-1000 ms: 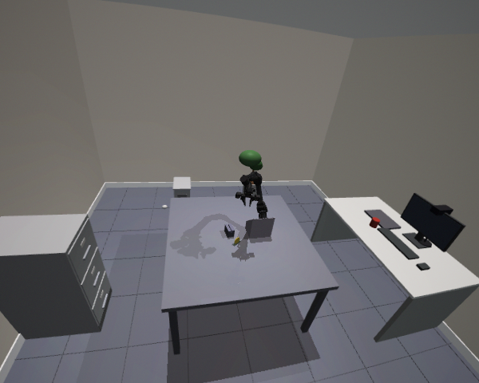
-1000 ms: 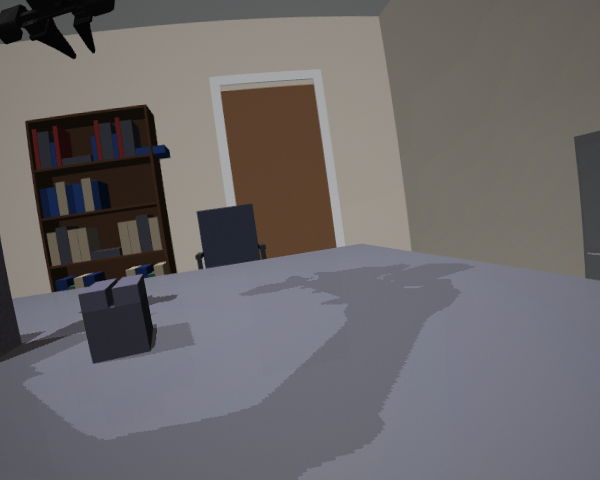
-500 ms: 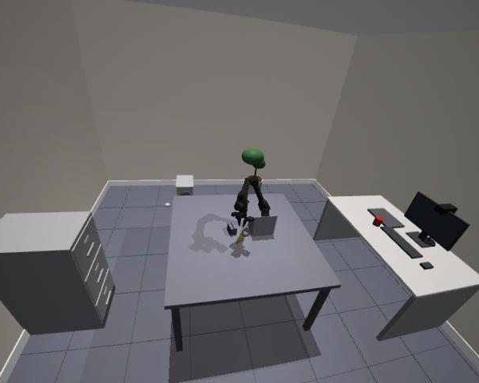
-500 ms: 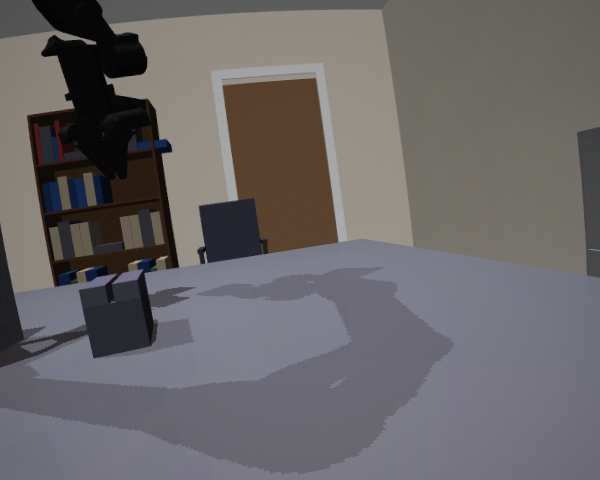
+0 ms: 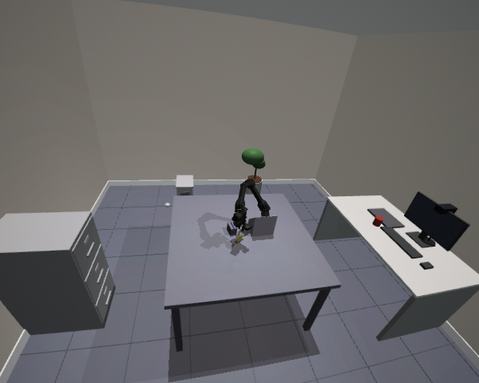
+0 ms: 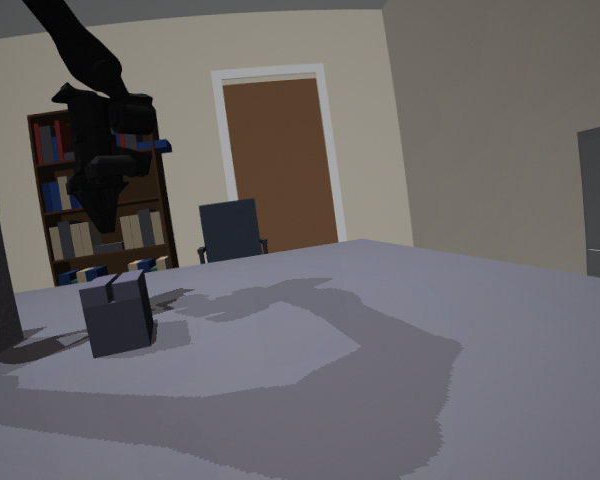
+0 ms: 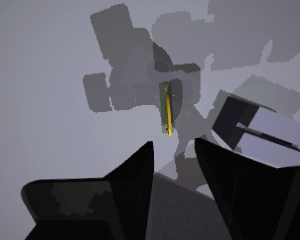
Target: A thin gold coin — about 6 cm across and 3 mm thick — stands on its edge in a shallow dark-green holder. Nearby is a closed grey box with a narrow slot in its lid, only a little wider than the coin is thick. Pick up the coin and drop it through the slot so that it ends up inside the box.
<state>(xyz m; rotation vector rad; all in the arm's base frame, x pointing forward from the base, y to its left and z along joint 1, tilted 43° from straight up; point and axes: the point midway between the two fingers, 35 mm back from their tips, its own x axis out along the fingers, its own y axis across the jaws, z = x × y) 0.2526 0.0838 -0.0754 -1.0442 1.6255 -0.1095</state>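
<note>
My gripper tip is 100 mm above the gold coin.
</note>
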